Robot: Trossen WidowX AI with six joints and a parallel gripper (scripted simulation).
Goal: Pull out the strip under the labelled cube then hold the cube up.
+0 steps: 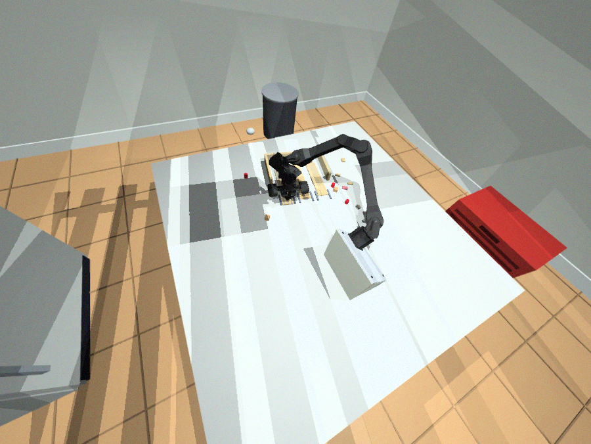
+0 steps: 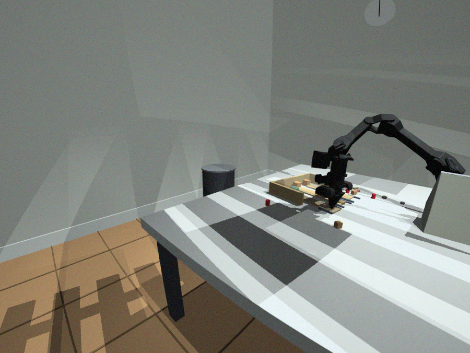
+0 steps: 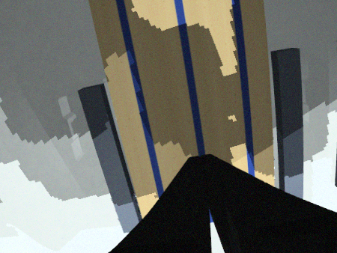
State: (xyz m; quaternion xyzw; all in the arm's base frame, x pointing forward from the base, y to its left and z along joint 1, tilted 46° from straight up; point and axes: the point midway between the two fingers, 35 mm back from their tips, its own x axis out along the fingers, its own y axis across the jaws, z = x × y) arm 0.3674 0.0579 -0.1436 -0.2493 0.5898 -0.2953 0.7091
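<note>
The tan strip is 9 cm ahead of my gripper tip and 1 cm to the right of it.
</note>
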